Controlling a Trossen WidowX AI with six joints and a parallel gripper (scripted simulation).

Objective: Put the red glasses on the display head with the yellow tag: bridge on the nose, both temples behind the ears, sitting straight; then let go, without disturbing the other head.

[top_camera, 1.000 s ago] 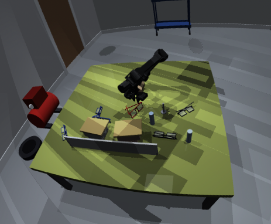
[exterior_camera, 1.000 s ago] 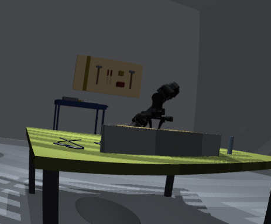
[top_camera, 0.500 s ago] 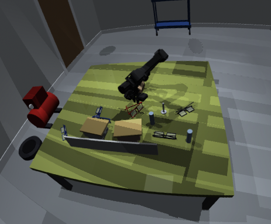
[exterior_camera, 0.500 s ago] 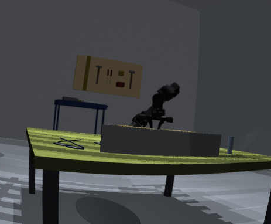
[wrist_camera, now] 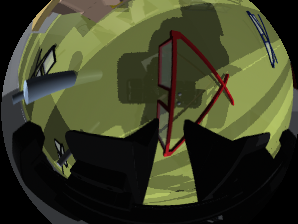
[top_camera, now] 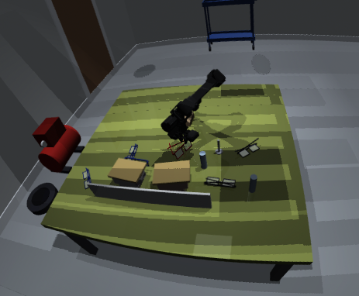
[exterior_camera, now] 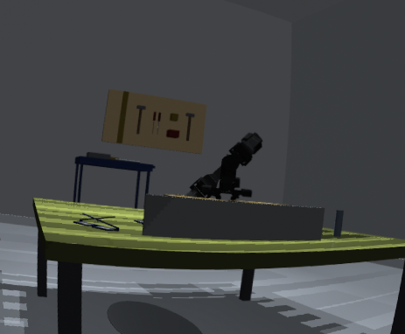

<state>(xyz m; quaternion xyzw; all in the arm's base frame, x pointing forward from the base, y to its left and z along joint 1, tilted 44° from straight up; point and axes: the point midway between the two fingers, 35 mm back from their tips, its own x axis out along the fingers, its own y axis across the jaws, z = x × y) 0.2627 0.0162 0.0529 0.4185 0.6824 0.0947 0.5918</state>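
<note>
Right now the grey post is 1 cm ahead of my gripper tip, 19 cm to the left of it and 3 cm below it. From my gripper tip the other things lie so: grey board: 36 cm ahead, 11 cm to the right, 1 cm above; then tan head: 22 cm ahead, 1 cm above.
</note>
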